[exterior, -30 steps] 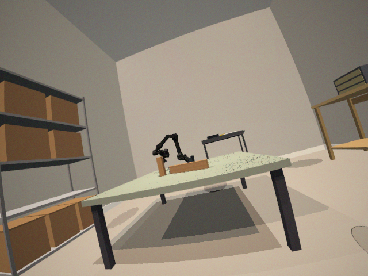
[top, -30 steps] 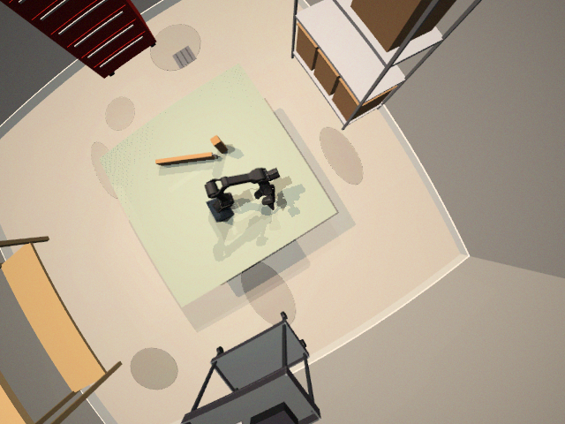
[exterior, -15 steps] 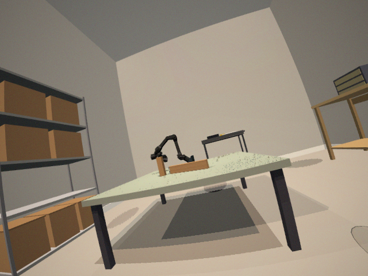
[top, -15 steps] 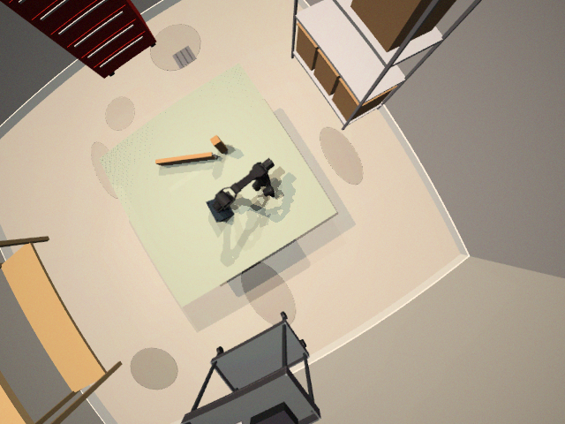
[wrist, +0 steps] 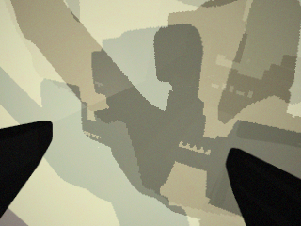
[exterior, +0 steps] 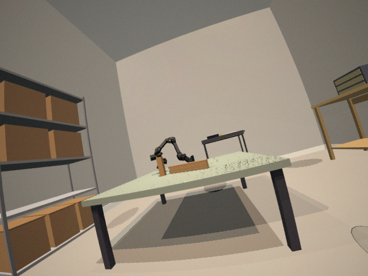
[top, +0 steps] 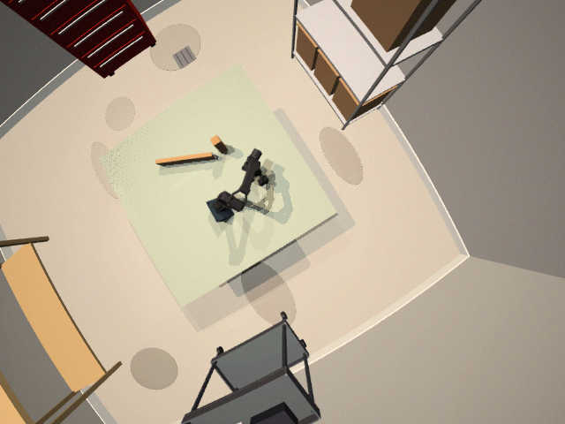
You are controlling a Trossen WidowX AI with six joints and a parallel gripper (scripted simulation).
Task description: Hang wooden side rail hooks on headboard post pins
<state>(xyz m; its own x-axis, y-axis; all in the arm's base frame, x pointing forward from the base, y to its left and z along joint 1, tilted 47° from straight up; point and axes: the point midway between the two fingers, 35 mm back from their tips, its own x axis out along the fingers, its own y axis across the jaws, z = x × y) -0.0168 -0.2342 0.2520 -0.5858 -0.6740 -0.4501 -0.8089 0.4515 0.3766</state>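
My gripper tip is now 35 cm short of the headboard post, 10 cm to the right of it and 5 cm below it.
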